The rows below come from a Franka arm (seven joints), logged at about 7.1 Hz.
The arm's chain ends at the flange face. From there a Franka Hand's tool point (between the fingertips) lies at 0.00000 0.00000 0.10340 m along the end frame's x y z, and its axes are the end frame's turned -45 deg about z.
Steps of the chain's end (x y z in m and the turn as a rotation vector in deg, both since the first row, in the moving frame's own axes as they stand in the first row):
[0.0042, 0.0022, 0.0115, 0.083, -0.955, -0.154]
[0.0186, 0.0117, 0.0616, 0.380, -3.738, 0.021]
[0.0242, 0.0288, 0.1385, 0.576, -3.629, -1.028]
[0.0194, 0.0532, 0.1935, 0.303, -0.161, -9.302]
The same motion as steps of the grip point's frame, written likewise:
[0.0003, 0.0032, 0.0115, 0.734, -0.617, -0.154]
[0.0006, 0.0162, 0.0614, 2.912, -2.374, 0.021]
[-0.0072, 0.0321, 0.1383, 2.973, -2.159, -1.028]
[-0.0238, 0.0507, 0.1935, 0.328, 0.100, -9.302]

